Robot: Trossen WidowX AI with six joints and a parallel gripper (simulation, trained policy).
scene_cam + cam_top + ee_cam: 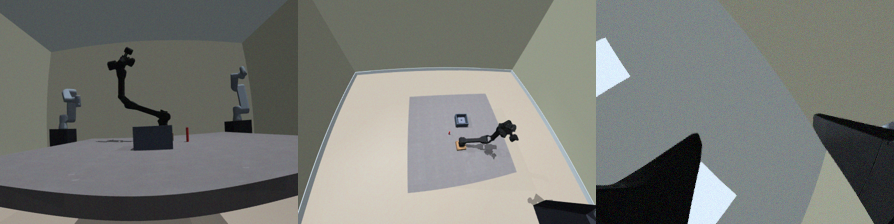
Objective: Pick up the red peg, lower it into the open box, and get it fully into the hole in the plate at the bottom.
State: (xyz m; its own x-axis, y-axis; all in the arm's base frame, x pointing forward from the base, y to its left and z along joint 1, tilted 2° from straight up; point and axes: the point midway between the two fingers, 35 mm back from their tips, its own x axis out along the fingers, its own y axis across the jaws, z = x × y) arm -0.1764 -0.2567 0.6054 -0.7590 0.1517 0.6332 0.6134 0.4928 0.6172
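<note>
The red peg is 34 cm ahead of my gripper tip, 37 cm to the left of it and 65 cm below it. Also, from my gripper tip: grey-blue box 51 cm ahead, 18 cm to the left, 66 cm below; then plate 51 cm ahead, 18 cm to the left, 64 cm below.
</note>
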